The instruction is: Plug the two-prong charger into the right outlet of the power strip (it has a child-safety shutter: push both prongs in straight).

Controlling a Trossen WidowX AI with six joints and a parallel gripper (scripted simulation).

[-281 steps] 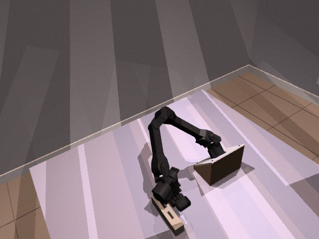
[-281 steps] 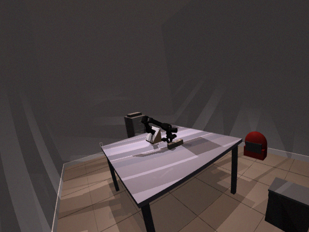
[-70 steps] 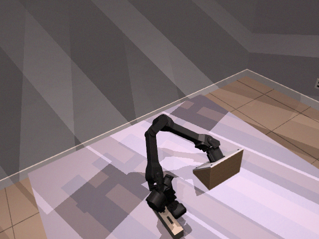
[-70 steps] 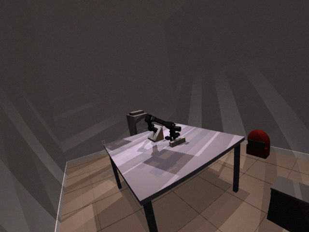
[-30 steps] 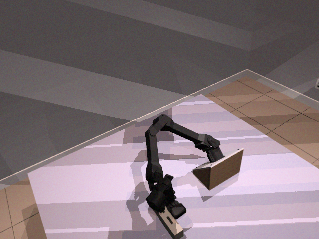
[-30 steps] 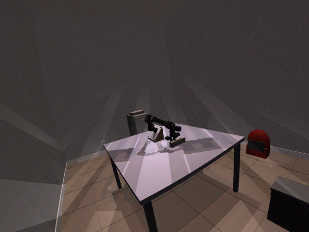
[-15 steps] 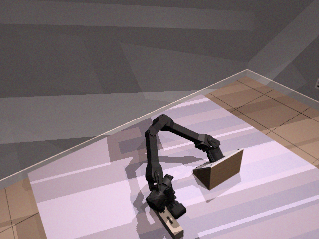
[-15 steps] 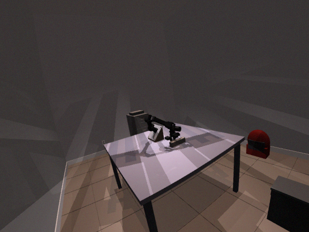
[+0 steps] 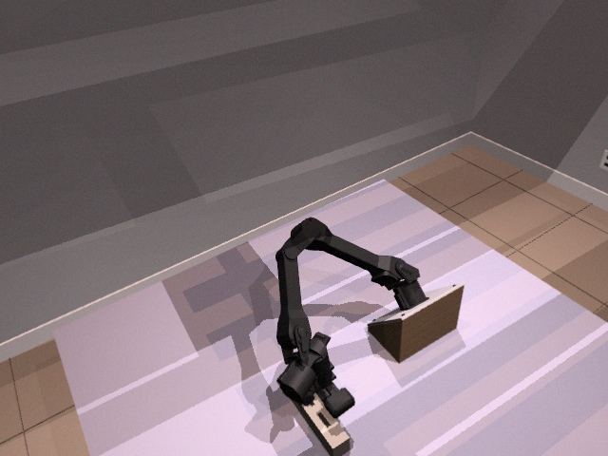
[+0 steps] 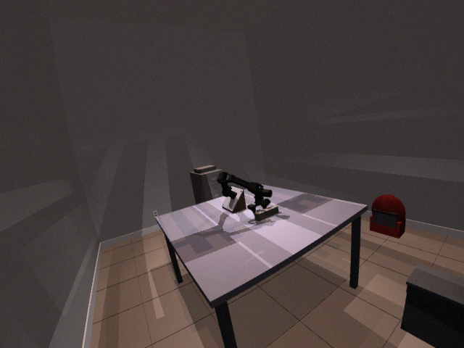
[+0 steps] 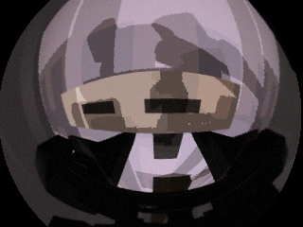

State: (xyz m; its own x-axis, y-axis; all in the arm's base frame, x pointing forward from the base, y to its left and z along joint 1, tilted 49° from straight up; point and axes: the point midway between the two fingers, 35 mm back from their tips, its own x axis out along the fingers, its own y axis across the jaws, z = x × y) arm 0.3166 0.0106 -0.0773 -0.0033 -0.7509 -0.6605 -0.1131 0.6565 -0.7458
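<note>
My gripper tip is 20 mm short of the dark two-prong charger and 10 mm below it.
</note>
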